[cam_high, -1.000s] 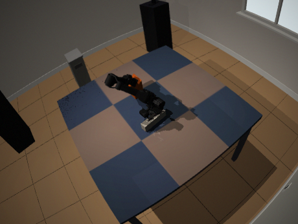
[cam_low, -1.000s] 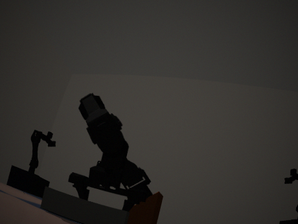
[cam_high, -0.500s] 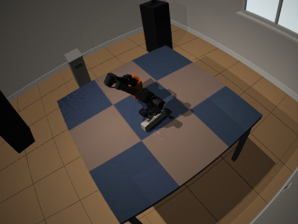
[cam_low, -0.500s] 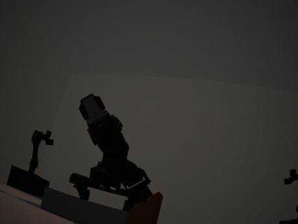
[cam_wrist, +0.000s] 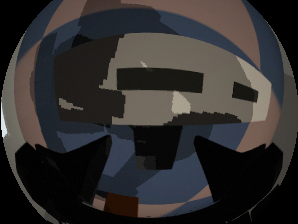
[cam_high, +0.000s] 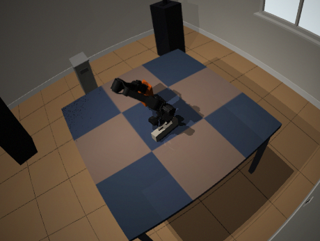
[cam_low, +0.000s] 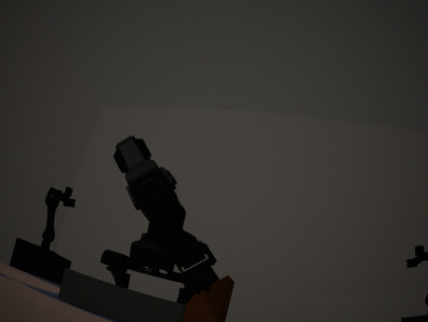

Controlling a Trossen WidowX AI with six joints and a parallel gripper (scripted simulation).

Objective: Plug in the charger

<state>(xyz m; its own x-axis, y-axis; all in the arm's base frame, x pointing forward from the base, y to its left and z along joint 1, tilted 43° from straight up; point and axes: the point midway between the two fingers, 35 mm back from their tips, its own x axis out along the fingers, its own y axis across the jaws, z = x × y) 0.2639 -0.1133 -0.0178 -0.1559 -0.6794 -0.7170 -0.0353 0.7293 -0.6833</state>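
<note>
Right now the black two-prong charger is 3 cm ahead of my gripper tip and 1 cm above it.
</note>
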